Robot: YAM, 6 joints.
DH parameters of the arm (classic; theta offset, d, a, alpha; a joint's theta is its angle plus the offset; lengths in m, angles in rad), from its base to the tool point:
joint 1: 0 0.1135 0.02 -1.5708
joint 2: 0 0 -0.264 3.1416
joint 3: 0.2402 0 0.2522 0
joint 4: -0.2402 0 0.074 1.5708
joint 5: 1.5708 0 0 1.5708
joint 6: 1.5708 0.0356 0 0
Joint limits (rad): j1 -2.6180..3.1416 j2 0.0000..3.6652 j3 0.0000..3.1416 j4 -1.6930..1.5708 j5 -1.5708..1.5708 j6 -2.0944..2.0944
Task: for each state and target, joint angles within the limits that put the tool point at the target. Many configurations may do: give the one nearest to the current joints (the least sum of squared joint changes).
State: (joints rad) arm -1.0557 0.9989 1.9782 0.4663 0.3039 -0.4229
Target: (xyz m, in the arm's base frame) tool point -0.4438 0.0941 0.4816
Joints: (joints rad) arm -0.2374 0.3696 2.2942 0.5803 0.3717 -0.4229
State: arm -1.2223 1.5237 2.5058 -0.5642 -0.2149 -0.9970
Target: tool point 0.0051 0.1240 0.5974
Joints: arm -1.5204 0.7764 2.3058 -1.0292 -0.3242 -0.9970
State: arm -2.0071 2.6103 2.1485 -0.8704 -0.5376 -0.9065
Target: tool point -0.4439 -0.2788 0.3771
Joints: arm -2.6122 2.3241 2.5437 -0.6171 -0.4813 -0.9065
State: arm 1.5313 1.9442 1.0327 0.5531 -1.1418 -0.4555
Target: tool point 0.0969 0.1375 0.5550
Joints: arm 0.7674 1.1006 1.4034 0.6952 -1.0973 -0.4555
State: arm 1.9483 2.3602 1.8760 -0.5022 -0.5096 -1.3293
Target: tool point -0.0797 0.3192 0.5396
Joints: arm 1.7615 1.6289 2.1157 -0.5351 -0.5220 -1.3293
